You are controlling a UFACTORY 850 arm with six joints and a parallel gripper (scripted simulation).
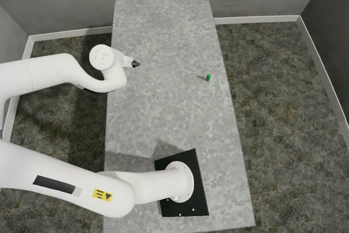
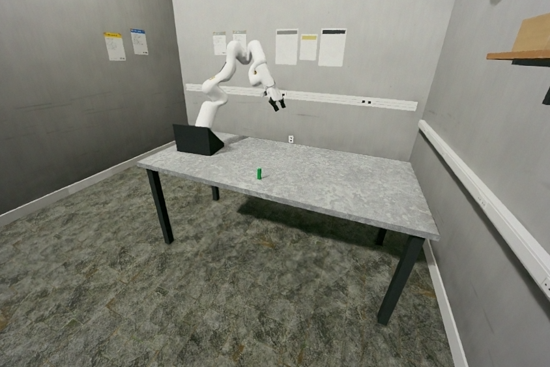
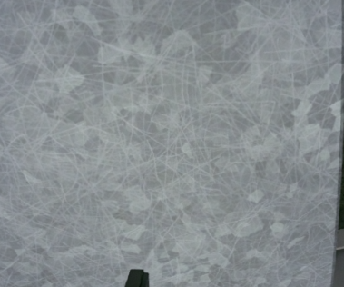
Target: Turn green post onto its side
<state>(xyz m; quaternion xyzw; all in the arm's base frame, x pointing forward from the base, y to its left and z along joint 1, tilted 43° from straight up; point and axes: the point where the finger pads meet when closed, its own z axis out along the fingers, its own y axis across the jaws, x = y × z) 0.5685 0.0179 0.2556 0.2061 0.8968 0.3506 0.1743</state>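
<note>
Now: the green post 450 mm to the right of my hand, 300 mm below it and 30 mm ahead of it.
</note>
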